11 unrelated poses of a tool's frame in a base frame.
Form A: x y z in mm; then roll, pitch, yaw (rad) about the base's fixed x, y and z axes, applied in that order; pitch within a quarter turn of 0, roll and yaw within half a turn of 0.
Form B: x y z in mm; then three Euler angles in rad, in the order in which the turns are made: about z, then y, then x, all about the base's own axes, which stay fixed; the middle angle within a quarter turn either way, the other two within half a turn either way. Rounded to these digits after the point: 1 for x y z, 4 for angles.
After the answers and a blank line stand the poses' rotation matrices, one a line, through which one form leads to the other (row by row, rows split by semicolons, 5 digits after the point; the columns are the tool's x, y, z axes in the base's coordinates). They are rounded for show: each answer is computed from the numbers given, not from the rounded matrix.
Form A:
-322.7 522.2 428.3 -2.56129 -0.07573 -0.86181
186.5 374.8 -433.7 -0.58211 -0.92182 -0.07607
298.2 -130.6 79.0 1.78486 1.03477 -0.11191
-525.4 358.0 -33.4 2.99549 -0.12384 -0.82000
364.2 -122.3 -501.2 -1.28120 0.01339 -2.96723
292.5 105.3 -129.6 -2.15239 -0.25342 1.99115
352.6 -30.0 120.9 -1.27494 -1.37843 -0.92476
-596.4 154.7 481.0 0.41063 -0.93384 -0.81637
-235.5 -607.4 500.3 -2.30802 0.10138 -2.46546
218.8 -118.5 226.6 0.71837 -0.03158 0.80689
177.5 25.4 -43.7 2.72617 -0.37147 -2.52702
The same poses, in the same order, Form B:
-322.7 522.2 428.3 0.7524 0.4750 -2.7868
186.5 374.8 -433.7 -0.6928 -0.6710 -0.8703
298.2 -130.6 79.0 -1.0117 -0.2949 1.6844
-525.4 358.0 -33.4 0.8269 -0.0231 2.9517
364.2 -122.3 -501.2 -3.0785 0.1632 1.2772
292.5 105.3 -129.6 -2.3303 -0.9598 2.7570
352.6 -30.0 120.9 -1.4276 0.6329 -1.5016
-596.4 154.7 481.0 -0.8333 -0.9201 -0.4504
-235.5 -607.4 500.3 2.7049 0.5426 2.4670
218.8 -118.5 226.6 0.6791 0.4767 0.5606
177.5 25.4 -43.7 2.6497 -0.5283 -2.9809

0.64920 -0.60776 0.45735; -0.75685 -0.57597 0.30894; 0.07566 -0.54671 -0.83390
0.60262 0.50023 -0.62178; -0.04593 0.79960 0.59877; 0.79670 -0.33228 0.50483
0.50753 0.81114 -0.29062; -0.05704 -0.30493 -0.95067; -0.85974 0.49907 -0.10849
0.67700 -0.73562 -0.02307; -0.72555 -0.66180 -0.18867; 0.12352 0.14447 -0.98177
-0.98475 0.06218 0.16249; -0.17346 -0.27901 -0.94449; -0.01339 -0.95827 0.28554
-0.39505 0.41604 -0.81905; 0.88379 0.41544 -0.21525; 0.25072 -0.80890 -0.53181
0.11510 0.79805 0.59150; -0.15265 -0.57417 0.80438; 0.98155 -0.18288 0.05574
0.40733 0.44831 -0.79568; -0.43337 0.86177 0.26369; 0.80391 0.23742 0.54531
-0.77599 -0.36223 0.51636; -0.62257 0.57123 -0.53489; -0.10121 -0.73654 -0.66878
0.69140 -0.55806 0.45884; 0.72178 0.50580 -0.47245; 0.03157 0.65783 0.75250
-0.76129 -0.40788 -0.50405; -0.53728 0.83200 0.13823; 0.36299 0.37605 -0.85254

